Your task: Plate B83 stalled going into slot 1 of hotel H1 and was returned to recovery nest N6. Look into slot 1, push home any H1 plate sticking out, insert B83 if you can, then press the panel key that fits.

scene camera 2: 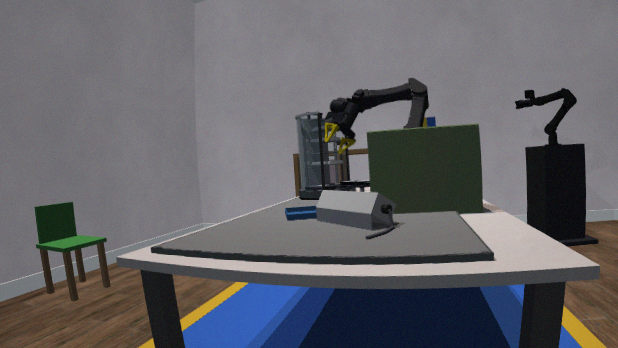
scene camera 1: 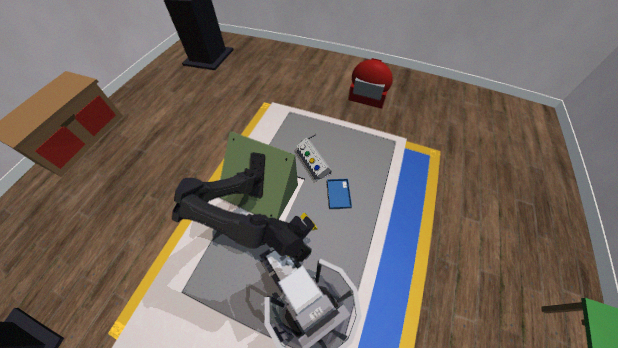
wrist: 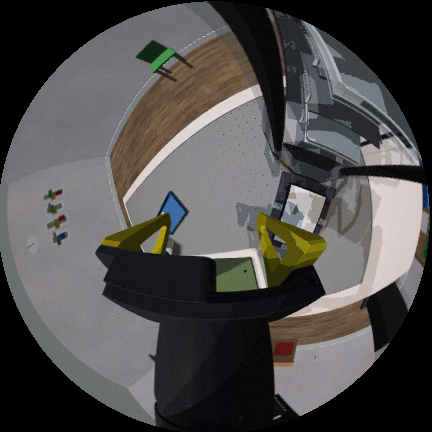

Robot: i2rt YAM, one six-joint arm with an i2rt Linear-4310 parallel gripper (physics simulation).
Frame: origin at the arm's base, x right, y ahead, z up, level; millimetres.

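Seen in the pictures: gripper, fingertip midpoint: [scene camera 2: 332, 147] [scene camera 1: 307, 237] [wrist: 213, 216]; arm's base at its link origin: [scene camera 2: 418, 163] [scene camera 1: 257, 175].
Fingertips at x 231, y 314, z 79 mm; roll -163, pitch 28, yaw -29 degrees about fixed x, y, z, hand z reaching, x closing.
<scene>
Offsets run from my fingertips to a thing's top centre. "*": to the spot under its first point.
The hotel H1 [scene camera 1: 300, 287] [scene camera 2: 322, 155] [wrist: 330, 142] stands at the near end of the table in scene camera 1, with clear curved guards around it. A white plate @[dx +87, dy -83, dz -144 mm] [wrist: 304, 202] lies in a dark nest @[* dx +82, dy -9, dz -158 mm] [wrist: 284, 184] in front of it; its label is not readable. My gripper [scene camera 2: 334, 147] [wrist: 213, 216] is open and empty, raised above the table near the nest and hotel. The inside of slot 1 is not readable. The panel @[dx -466, dy -117, dz -134 mm] [scene camera 1: 314, 159] [scene camera 2: 347, 207], with white, green, yellow and blue keys, stands at the far end.
A blue tray @[dx -320, dy +58, dz -200 mm] [scene camera 1: 339, 195] [scene camera 2: 300, 213] [wrist: 173, 212] lies near the panel. A green sloped block [scene camera 1: 280, 172] [scene camera 2: 425, 170] [wrist: 234, 275] stands beside my arm's base. Clear guards stick out around the hotel. A cable @[* dx -625, dy -191, dz -212 mm] [scene camera 2: 382, 232] trails from the panel.
</scene>
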